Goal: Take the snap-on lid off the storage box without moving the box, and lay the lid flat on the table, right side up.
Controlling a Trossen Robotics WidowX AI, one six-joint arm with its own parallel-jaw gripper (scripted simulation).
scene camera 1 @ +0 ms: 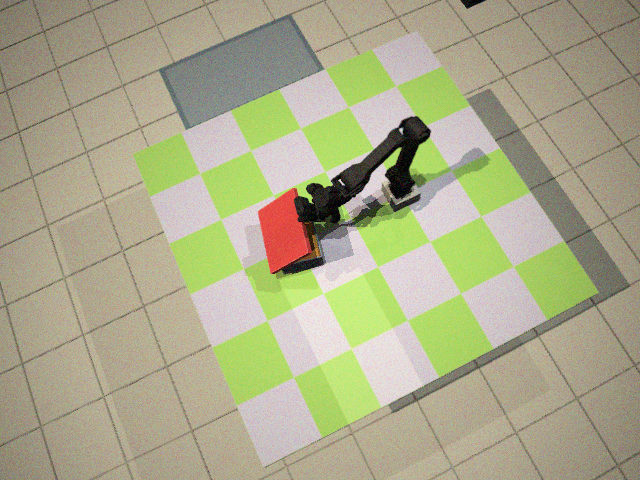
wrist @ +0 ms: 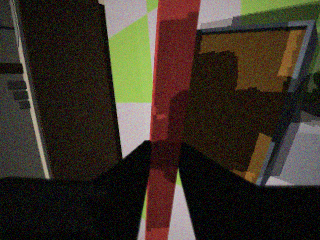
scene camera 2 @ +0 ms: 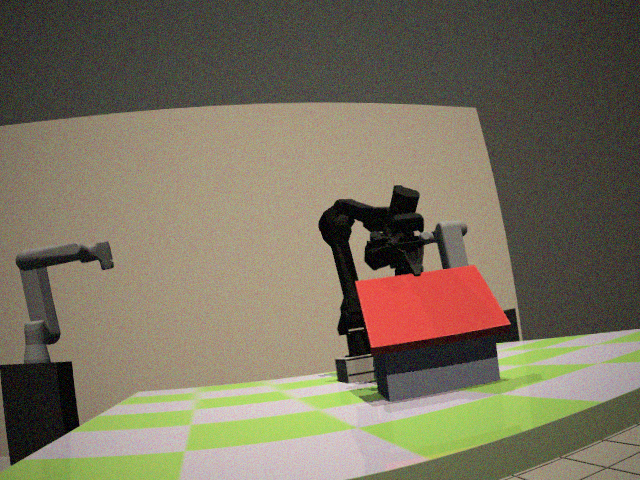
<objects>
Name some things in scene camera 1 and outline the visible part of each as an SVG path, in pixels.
The gripper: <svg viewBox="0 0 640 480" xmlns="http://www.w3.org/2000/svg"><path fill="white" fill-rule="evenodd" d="M294 198L296 212L299 216L298 222L325 222L325 217L329 217L329 215L332 216L332 219L330 219L331 223L340 221L341 216L338 208L334 206L319 207L315 204L314 192L319 188L324 188L321 184L310 183L306 187L306 191L313 197L311 199L312 203L309 203L309 199L306 197L297 196Z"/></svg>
A red lid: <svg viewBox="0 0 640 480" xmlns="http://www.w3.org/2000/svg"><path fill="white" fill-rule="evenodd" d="M297 188L290 189L258 211L270 274L275 274L312 254L305 221L298 222L297 220L299 216L294 203L294 198L298 196Z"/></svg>
</objects>
